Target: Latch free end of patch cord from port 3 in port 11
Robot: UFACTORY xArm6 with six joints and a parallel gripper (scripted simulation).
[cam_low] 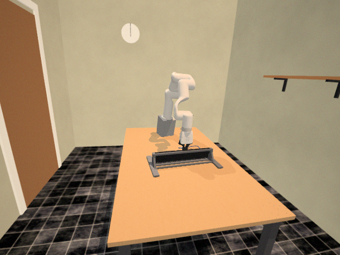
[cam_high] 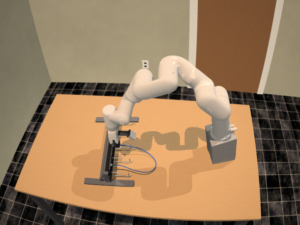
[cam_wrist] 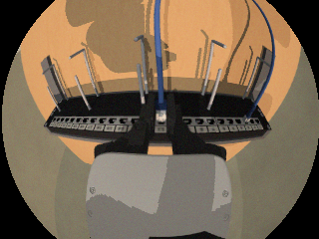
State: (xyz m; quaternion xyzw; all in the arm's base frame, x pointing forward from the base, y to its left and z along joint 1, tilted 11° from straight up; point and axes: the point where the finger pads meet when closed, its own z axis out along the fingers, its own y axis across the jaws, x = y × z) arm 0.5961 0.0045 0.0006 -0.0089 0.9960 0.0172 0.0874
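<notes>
The plug lies 2 cm ahead of my hand and 1 cm below it.
</notes>
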